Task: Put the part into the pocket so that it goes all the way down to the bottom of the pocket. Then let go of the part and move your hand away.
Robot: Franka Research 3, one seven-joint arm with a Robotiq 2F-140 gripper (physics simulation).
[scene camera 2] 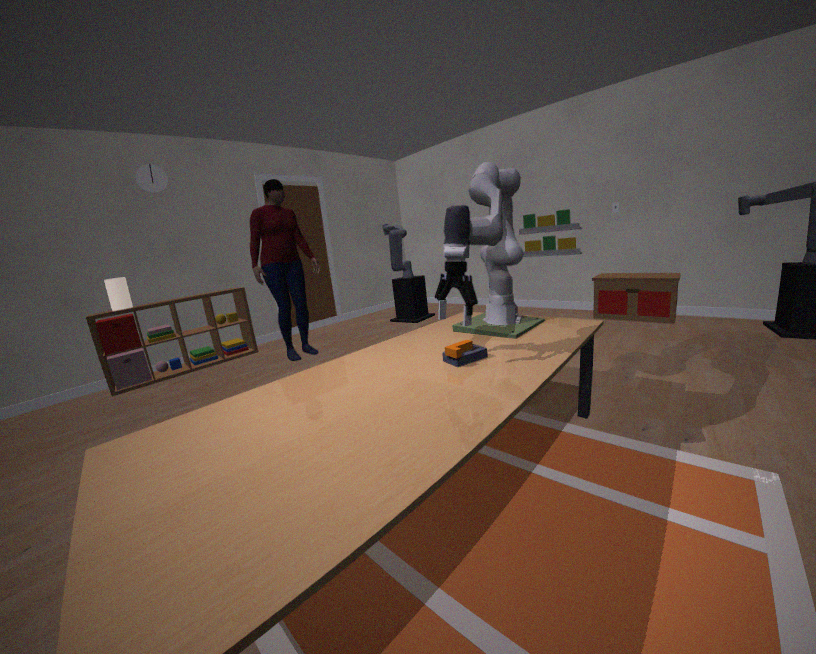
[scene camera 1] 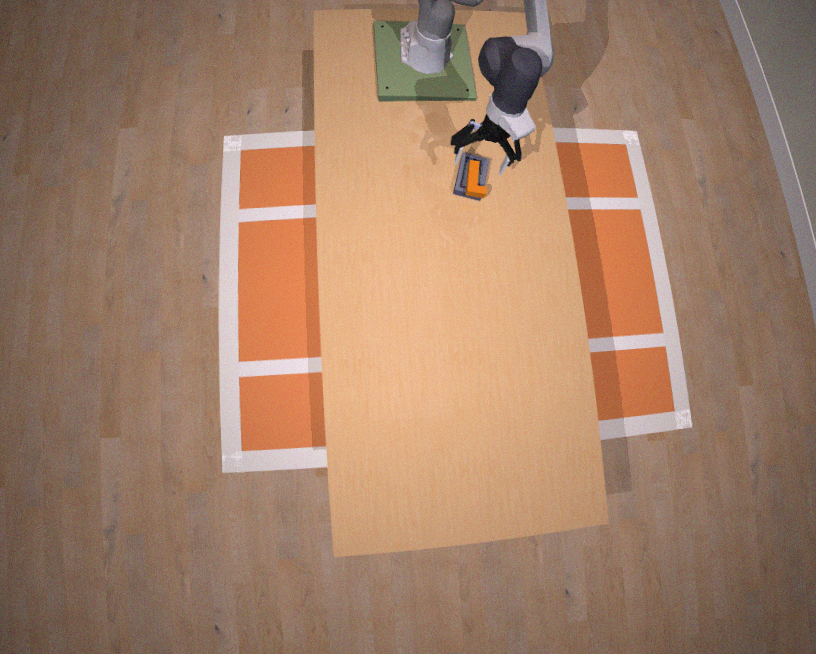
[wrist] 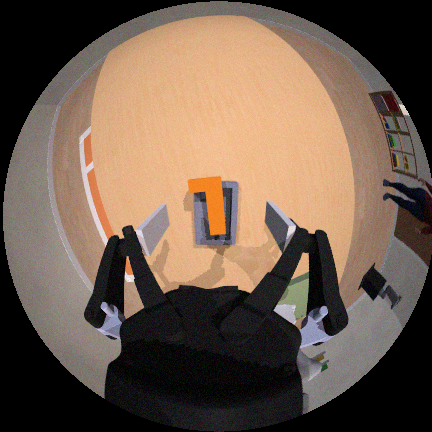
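The orange L-shaped part (scene camera 1: 474, 178) (scene camera 2: 458, 350) (wrist: 215, 207) lies on top of the grey-blue pocket block (scene camera 1: 458, 182) (scene camera 2: 475, 355) (wrist: 234, 210), not down in the pocket. Its short leg sticks out over the rim at one corner, to the upper left in the wrist view. The long leg covers part of the pocket opening, and dark pocket floor shows beside it. Whether the part is slightly tilted, I cannot tell. My gripper (scene camera 1: 481, 163) (scene camera 2: 454, 313) (wrist: 215, 212) is wide open and empty, above the block, with one finger to each side of the part in the wrist view.
The block stands on the long wooden table (scene camera 1: 449, 340) (scene camera 2: 272, 476) (wrist: 215, 100), near the green base plate (scene camera 1: 395, 88) (scene camera 2: 483, 329) (wrist: 298, 292) of the arm. A person (scene camera 2: 275, 235) stands on the floor beyond the table, near a low shelf unit (scene camera 2: 248, 320).
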